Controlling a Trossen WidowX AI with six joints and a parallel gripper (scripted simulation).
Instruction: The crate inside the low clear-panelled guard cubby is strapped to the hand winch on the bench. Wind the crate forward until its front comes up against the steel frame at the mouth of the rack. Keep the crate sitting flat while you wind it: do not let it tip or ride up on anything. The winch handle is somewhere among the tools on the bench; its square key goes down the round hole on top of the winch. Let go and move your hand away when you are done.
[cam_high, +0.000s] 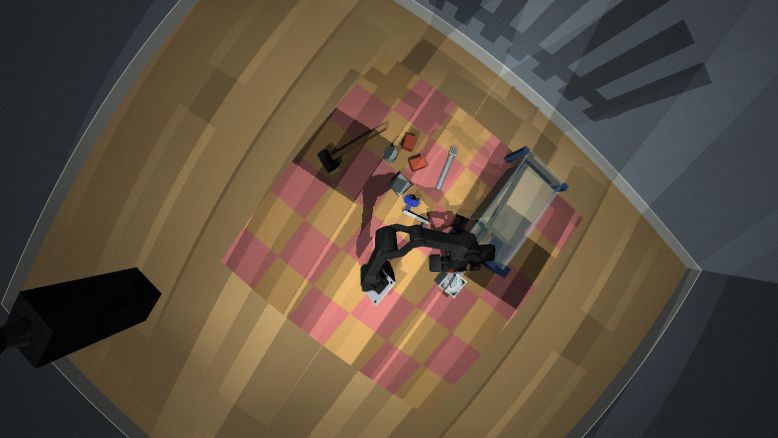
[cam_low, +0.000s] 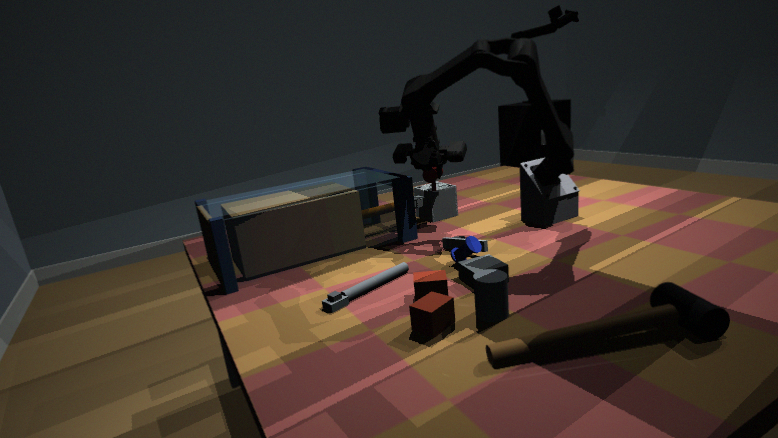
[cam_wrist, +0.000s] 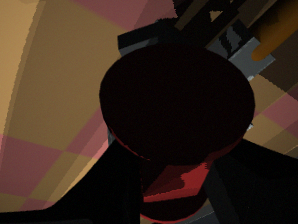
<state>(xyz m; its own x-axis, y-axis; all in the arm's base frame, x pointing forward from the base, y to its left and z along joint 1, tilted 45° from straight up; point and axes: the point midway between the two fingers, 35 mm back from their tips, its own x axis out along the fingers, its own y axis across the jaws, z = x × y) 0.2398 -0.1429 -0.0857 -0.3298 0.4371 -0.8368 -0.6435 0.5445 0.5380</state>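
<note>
My gripper tip is 100 mm above the grey winch, 80 mm to the left of it and 60 mm past it. Round my gripper tip: blue-knobbed winch handle 240 mm to the left, 110 mm below, 80 mm ahead; then red knob 10 mm to the left, 10 mm ahead; then grey crank arm 30 mm below, 20 mm to the right, 10 mm behind.
</note>
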